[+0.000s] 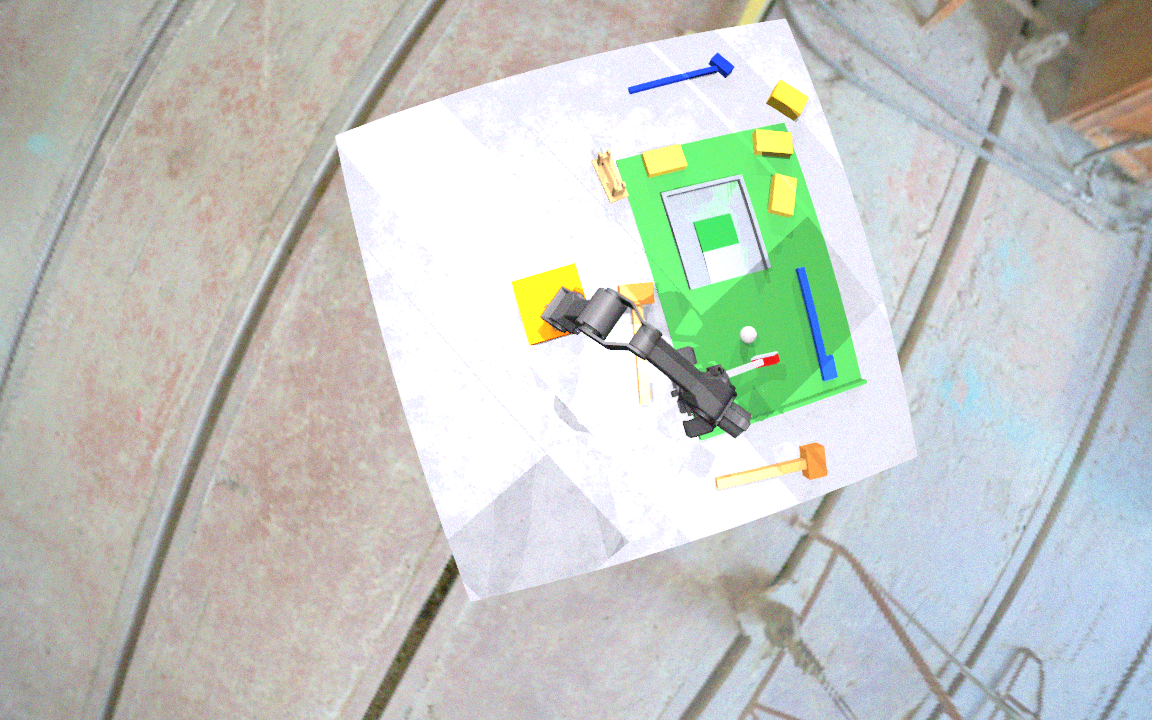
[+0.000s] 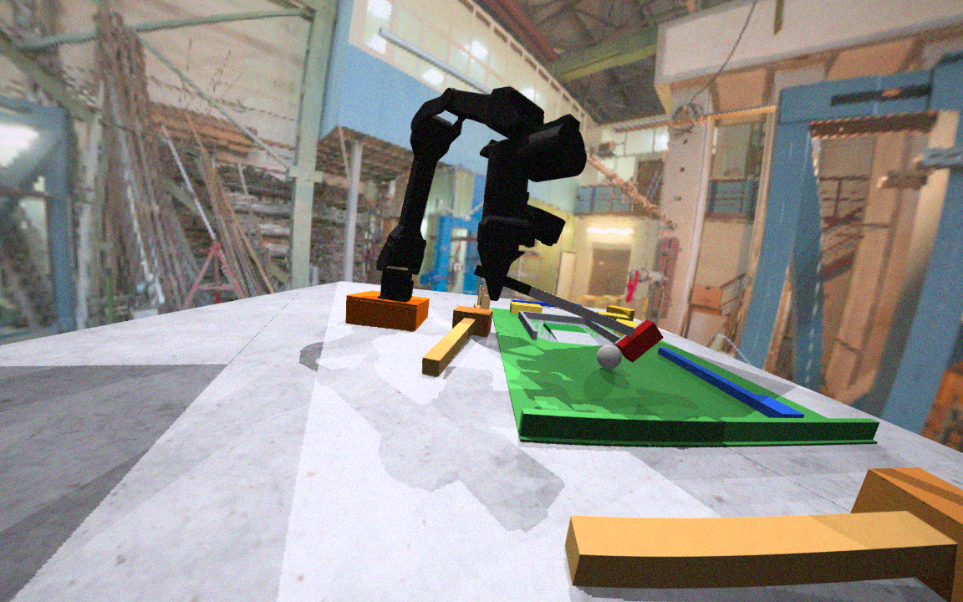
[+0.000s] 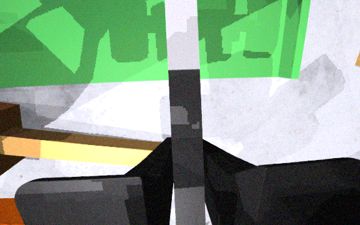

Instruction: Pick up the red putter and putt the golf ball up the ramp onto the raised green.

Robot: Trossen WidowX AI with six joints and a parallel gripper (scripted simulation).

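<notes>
Now: gripper tip 12 cm short of the red putter and 1 cm to the left of it. From my gripper tip the other things lie so: white golf ball 22 cm ahead, 9 cm below, 5 cm to the left; then blue putter 74 cm to the left, 34 cm ahead, 10 cm below; then green mat 29 cm ahead, 19 cm to the left, 11 cm below.
</notes>
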